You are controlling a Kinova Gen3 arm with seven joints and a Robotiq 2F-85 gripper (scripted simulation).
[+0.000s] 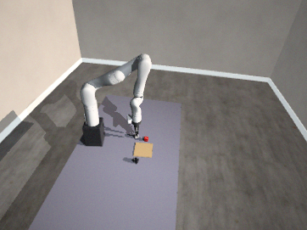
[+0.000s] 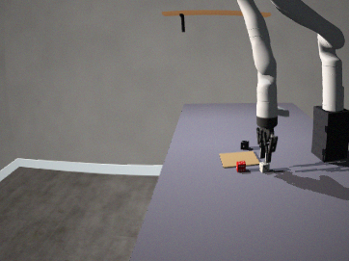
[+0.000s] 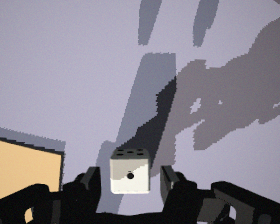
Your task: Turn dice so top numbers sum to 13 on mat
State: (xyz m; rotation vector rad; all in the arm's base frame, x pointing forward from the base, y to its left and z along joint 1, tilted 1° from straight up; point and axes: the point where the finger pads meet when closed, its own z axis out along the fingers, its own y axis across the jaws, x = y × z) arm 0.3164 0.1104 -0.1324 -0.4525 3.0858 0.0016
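Now: hand 4 cm above the white die. The rest, counted from my hand: black die 25 cm to the right, 6 cm ahead, 4 cm below; then tan mat 12 cm to the right, 9 cm ahead, 5 cm below; then red die 9 cm ahead, 4 cm below, 2 cm to the right.
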